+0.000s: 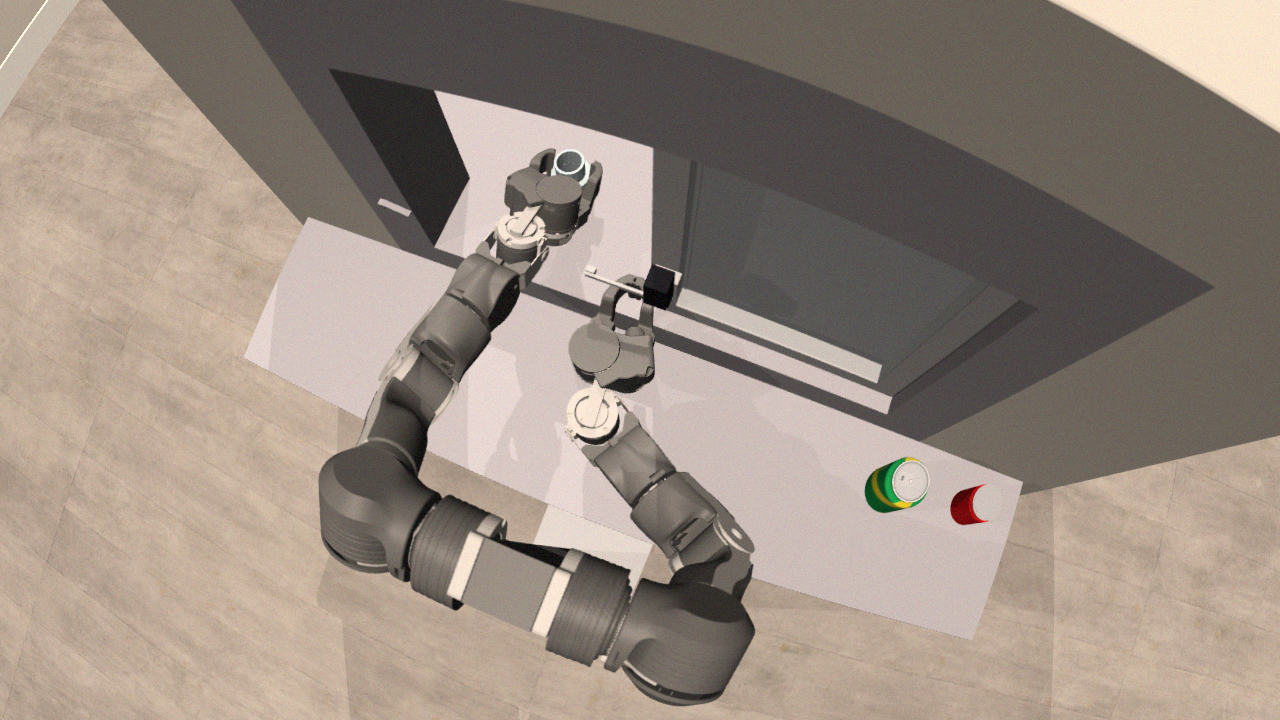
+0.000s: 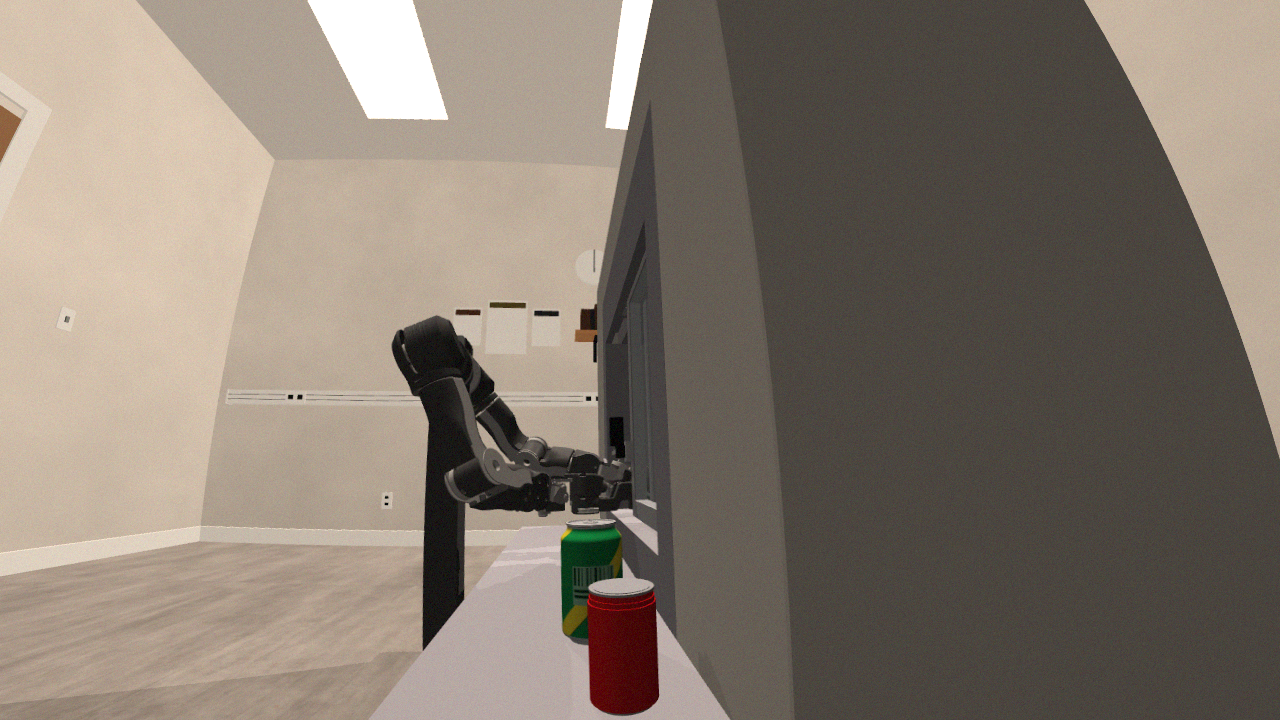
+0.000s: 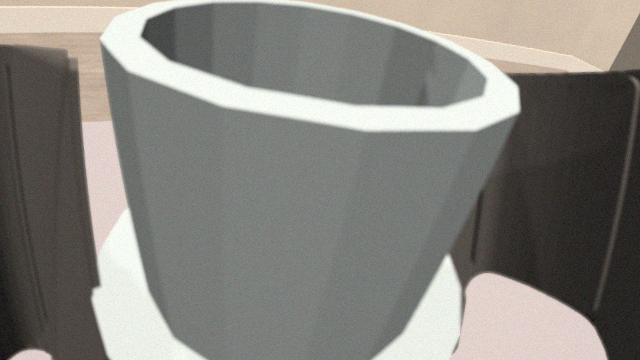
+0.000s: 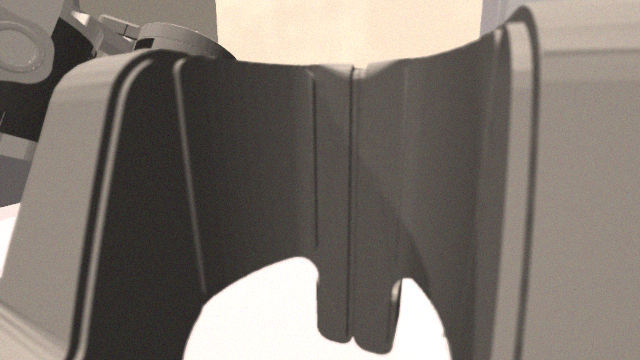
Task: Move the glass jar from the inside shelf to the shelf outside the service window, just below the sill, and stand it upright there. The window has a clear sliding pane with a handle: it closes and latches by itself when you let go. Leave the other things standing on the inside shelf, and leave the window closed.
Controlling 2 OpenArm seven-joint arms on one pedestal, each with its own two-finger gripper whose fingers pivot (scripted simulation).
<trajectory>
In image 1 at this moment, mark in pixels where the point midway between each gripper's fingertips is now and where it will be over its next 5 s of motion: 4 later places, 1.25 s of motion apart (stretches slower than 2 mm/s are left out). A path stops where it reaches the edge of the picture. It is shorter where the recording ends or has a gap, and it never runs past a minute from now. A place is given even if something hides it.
My left gripper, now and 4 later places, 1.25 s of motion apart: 573, 168; 573, 170; 573, 171; 568, 178; 569, 164
My right gripper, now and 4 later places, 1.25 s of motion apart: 636, 283; 627, 287; 620, 292; 609, 337; 687, 377
</trajectory>
